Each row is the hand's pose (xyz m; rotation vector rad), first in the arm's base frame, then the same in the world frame.
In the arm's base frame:
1: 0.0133 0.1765 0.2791 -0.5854 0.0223 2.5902
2: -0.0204 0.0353 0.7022 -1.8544 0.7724 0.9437
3: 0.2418 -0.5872 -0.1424 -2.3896 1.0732 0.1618
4: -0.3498 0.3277 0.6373 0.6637 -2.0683 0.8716
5: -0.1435 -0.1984 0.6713 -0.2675 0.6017 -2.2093
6: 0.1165 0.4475 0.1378 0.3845 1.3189 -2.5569
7: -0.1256 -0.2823 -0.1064 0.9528 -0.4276 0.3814
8: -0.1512 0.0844 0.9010 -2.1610 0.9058 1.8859
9: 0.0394 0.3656 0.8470 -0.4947 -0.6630 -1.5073
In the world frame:
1: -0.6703 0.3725 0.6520 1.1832 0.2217 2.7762
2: -0.2549 0.2707 0.7828 -1.1523 1.0945 2.3521
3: -0.8649 -0.3320 0.1239 -2.2387 1.0421 1.9288
4: -0.4610 0.4485 1.1351 1.2033 -0.8812 0.3148
5: -0.2756 0.0096 0.8293 -1.6095 1.1846 -1.4913
6: -0.8244 0.6461 0.5782 1.4221 -1.4898 2.2513
7: -0.9887 -0.1430 0.5460 1.1672 0.8553 -0.0073
8: -0.1127 0.2999 0.9777 0.7023 -0.4112 -2.6542
9: -0.1620 0.6170 0.8539 -1.0496 0.3105 -0.6873

